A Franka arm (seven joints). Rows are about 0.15 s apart.
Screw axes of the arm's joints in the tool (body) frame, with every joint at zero. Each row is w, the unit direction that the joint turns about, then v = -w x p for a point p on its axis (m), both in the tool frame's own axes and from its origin. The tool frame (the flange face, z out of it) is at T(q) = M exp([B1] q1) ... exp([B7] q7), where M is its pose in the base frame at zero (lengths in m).
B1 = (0, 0, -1, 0.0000, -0.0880, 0.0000)
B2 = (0, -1, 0, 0.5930, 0.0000, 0.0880)
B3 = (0, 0, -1, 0.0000, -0.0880, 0.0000)
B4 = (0, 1, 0, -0.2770, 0.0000, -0.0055)
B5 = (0, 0, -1, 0.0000, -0.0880, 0.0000)
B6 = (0, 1, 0, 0.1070, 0.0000, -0.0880)
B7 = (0, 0, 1, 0.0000, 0.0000, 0.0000)
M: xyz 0.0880 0.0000 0.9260 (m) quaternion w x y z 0 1 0 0
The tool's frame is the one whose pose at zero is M.
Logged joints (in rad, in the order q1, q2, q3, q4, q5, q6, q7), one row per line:
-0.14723, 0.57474, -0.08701, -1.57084, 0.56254, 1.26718, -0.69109
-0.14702, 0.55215, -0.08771, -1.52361, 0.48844, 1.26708, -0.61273
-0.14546, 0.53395, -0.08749, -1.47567, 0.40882, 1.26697, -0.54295
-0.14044, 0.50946, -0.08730, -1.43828, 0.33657, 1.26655, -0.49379
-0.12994, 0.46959, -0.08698, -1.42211, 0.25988, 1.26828, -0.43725
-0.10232, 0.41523, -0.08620, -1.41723, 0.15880, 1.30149, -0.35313
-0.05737, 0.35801, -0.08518, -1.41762, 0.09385, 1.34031, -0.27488
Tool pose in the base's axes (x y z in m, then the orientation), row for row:
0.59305, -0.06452, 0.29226, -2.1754, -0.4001, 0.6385
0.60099, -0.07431, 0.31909, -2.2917, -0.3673, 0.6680
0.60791, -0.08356, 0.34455, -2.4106, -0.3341, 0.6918
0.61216, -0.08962, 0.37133, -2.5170, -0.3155, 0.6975
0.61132, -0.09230, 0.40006, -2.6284, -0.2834, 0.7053
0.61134, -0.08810, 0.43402, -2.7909, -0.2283, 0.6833
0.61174, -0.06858, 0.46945, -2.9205, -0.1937, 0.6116
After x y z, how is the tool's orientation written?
As a rotation vector, in radians.
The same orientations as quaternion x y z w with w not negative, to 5 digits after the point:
-0.86291, -0.15871, 0.25327, 0.40748
-0.88697, -0.14216, 0.25854, 0.35528
-0.90859, -0.12593, 0.26075, 0.30102
-0.92570, -0.11603, 0.25653, 0.25261
-0.94096, -0.10146, 0.25250, 0.20136
-0.96014, -0.07854, 0.23507, 0.12924
-0.97391, -0.06459, 0.20395, 0.07566

